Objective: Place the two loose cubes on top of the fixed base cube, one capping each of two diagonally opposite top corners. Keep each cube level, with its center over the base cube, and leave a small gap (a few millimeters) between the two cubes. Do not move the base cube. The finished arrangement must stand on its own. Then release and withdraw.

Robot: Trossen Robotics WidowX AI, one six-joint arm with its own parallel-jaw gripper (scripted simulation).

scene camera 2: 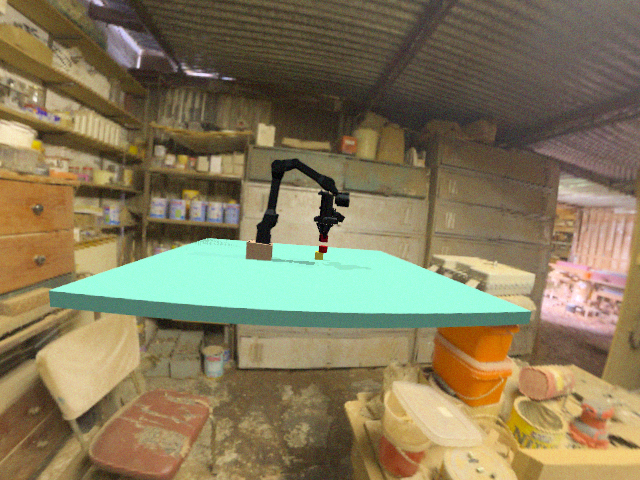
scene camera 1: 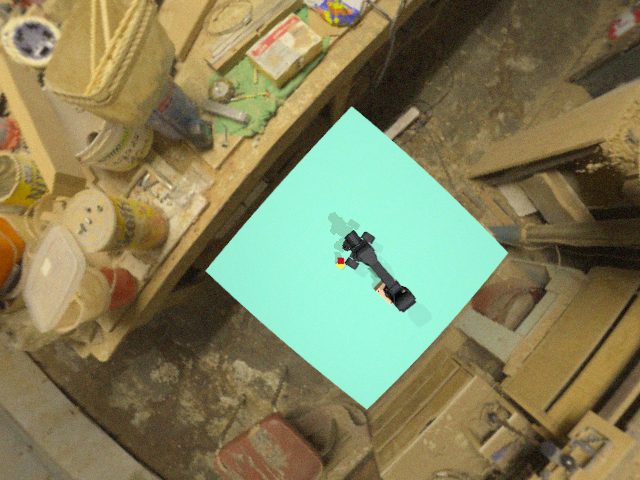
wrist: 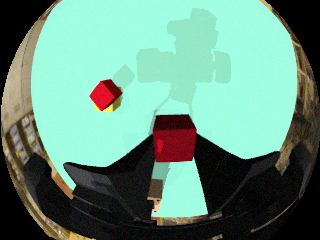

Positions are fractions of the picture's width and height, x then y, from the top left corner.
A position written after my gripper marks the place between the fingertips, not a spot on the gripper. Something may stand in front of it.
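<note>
Red cube (wrist: 0.55, 0.56) held by my gripper (wrist: 0.54, 0.57).
</note>
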